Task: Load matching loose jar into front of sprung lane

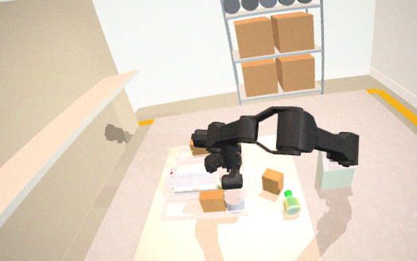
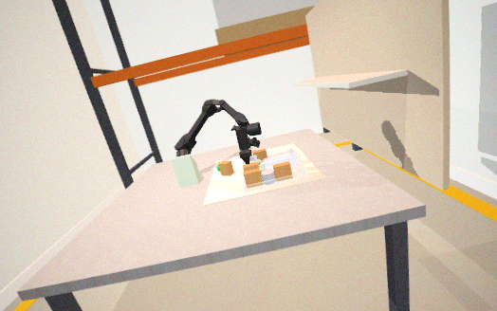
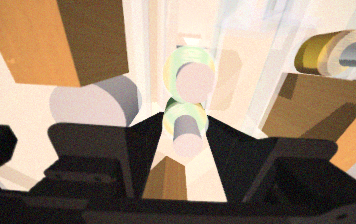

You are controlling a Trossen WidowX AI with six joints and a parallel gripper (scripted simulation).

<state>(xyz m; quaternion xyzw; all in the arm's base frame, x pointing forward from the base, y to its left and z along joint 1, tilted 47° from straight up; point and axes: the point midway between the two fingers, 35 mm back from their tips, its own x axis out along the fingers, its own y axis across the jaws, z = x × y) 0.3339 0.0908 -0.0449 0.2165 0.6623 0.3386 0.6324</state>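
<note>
My gripper tip is now 15 cm short of the clear sprung lane and 1 cm above it. From my gripper tip the other things lie so: red mark: 23 cm ahead, 4 cm above.
</note>
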